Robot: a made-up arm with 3 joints.
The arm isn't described. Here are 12 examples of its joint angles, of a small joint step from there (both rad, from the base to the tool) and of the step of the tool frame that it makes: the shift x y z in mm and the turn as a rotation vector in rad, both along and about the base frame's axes.
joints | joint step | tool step
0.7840 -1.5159 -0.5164 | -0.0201 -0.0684 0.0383 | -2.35 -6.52 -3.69 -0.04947 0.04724 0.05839
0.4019 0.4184 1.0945 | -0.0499 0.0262 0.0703 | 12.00 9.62 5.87 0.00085 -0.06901 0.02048
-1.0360 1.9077 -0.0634 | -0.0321 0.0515 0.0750 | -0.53 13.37 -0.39 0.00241 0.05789 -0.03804
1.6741 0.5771 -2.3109 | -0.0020 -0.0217 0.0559 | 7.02 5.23 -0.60 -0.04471 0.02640 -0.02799
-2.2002 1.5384 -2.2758 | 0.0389 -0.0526 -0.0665 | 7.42 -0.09 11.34 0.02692 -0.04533 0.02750
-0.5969 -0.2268 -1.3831 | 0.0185 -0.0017 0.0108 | 1.70 -2.43 -1.33 0.00442 -0.00970 -0.01606
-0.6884 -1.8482 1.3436 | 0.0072 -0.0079 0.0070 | 1.63 -2.09 -0.16 -0.00735 -0.00349 -0.00048
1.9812 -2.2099 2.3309 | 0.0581 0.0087 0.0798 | -10.50 9.29 -4.82 0.03912 -0.02800 0.00617
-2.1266 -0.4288 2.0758 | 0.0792 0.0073 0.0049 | 25.19 17.12 1.38 0.00028 0.00855 -0.07718
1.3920 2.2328 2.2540 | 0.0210 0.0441 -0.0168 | -6.77 3.64 -5.25 -0.00308 -0.04525 -0.00798
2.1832 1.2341 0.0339 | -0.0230 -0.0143 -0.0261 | 4.25 -1.67 0.23 0.01534 0.00682 0.04757
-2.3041 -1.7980 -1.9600 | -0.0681 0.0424 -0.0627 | -16.29 -16.17 6.89 -0.02019 0.03941 0.00671
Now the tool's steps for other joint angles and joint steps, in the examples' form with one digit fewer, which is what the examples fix.
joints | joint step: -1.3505 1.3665 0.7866 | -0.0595 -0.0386 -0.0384
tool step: -20.9 3.5 -1.2 -0.0157 -0.0363 0.0969
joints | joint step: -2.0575 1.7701 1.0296 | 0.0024 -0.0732 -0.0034
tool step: -4.6 -3.1 1.3 0.0346 -0.0645 0.0010
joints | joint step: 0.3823 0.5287 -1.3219 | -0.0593 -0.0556 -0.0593
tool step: 12.2 12.1 5.4 -0.0342 0.0680 0.0878
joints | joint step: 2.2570 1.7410 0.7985 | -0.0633 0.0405 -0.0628
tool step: 13.5 -9.2 -0.1 -0.0341 -0.0249 0.1250
